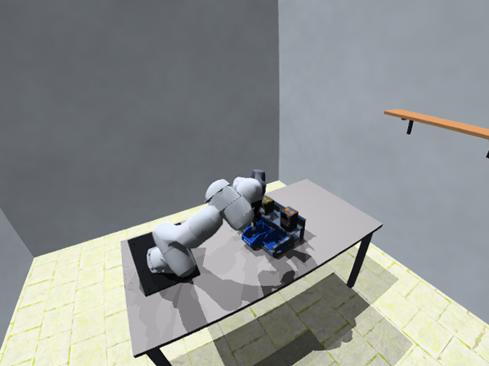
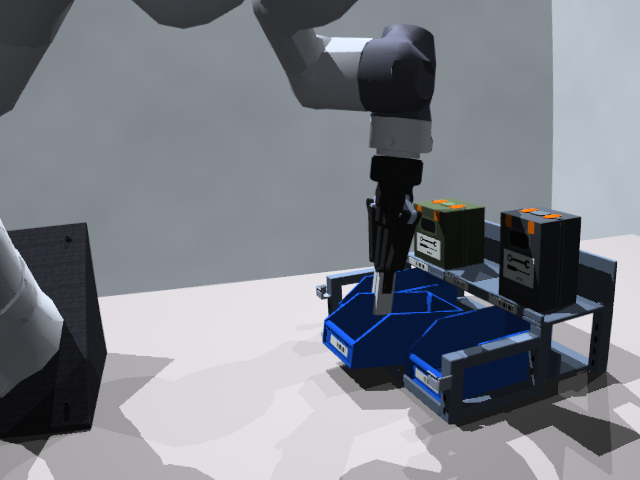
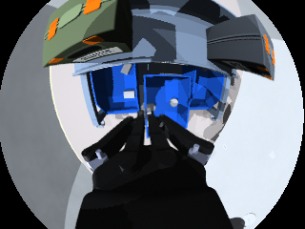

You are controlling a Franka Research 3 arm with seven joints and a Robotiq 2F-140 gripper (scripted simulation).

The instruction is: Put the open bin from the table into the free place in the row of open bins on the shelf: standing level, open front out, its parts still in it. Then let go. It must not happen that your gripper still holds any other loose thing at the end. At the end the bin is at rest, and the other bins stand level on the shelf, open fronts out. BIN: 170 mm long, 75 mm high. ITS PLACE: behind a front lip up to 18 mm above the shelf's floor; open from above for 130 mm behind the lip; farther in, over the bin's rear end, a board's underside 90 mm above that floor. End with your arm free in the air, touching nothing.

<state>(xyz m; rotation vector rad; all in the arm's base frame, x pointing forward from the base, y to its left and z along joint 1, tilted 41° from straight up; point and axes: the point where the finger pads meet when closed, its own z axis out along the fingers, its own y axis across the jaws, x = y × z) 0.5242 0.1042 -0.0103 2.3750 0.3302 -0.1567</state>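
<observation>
The shelf floor lies 11 cm ahead of my hand, 1 cm to the right of it and 9 cm below it. Round my hand: green case: 14 cm ahead, 11 cm to the left, 6 cm above; then black box: 20 cm ahead, 11 cm to the right, 7 cm above.
</observation>
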